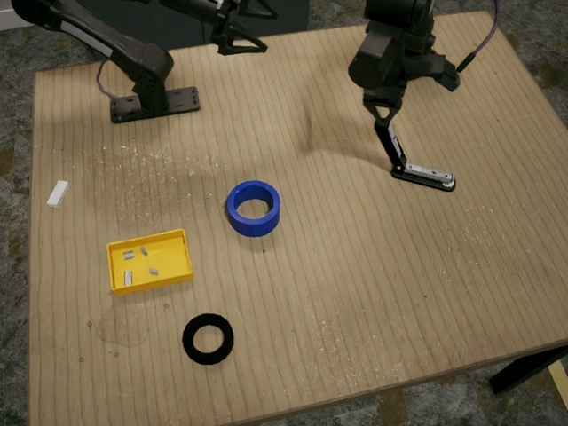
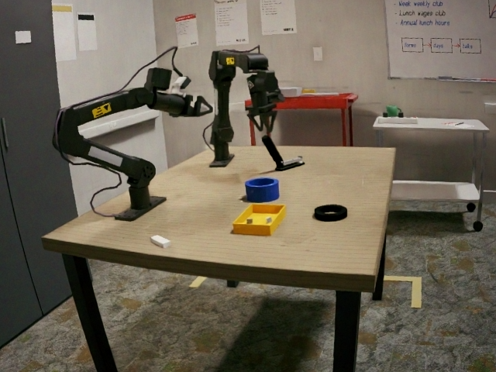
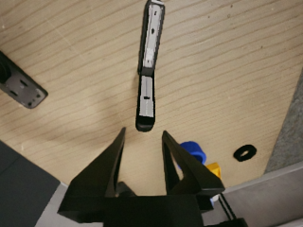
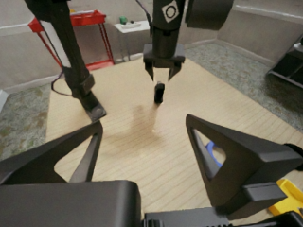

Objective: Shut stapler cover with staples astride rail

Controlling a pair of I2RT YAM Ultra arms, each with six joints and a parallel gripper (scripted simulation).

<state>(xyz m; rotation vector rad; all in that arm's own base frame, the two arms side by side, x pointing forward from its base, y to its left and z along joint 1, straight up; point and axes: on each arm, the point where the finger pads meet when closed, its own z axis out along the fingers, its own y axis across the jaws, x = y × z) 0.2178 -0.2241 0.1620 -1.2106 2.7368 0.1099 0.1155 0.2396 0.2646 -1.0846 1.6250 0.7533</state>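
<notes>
My left hand is 80 mm above the stapler cover, 20 mm to the right of it and 10 mm short of it. Also, from my left hand: black stapler (110 mm below, 60 mm to the left, 40 mm ahead); then yellow tray (480 mm to the right, 150 mm below, 140 mm ahead); then blue ring (270 mm to the right, 140 mm below, 70 mm ahead).
</notes>
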